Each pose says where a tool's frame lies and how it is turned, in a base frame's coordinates. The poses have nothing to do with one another.
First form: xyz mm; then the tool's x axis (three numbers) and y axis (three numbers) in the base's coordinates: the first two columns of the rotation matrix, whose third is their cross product.
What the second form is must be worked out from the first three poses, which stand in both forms.
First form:
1: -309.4 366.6 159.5 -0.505 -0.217 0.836 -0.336 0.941 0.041
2: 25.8 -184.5 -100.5 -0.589 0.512 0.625 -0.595 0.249 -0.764
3: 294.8 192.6 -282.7 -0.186 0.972 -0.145 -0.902 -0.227 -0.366
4: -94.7 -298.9 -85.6 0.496 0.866 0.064 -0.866 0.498 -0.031
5: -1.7 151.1 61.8 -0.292 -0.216 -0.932 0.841 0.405 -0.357
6: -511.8 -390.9 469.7 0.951 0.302 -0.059 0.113 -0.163 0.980
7: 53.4 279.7 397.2 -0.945 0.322 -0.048 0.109 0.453 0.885
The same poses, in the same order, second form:
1:
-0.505 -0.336 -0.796 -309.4
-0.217 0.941 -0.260 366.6
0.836 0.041 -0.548 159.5
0 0 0 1

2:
-0.589 -0.595 -0.547 25.8
0.512 0.249 -0.822 -184.5
0.625 -0.764 0.158 -100.5
0 0 0 1

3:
-0.186 -0.902 -0.389 294.8
0.972 -0.227 0.063 192.6
-0.145 -0.366 0.919 -282.7
0 0 0 1

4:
0.496 -0.866 -0.059 -94.7
0.866 0.498 -0.040 -298.9
0.064 -0.031 0.997 -85.6
0 0 0 1

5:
-0.292 0.841 0.455 -1.7
-0.216 0.405 -0.888 151.1
-0.932 -0.357 0.063 61.8
0 0 0 1

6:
0.951 0.113 0.286 -511.8
0.302 -0.163 -0.939 -390.9
-0.059 0.980 -0.189 469.7
0 0 0 1

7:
-0.945 0.109 0.307 53.4
0.322 0.453 0.831 279.7
-0.048 0.885 -0.463 397.2
0 0 0 1

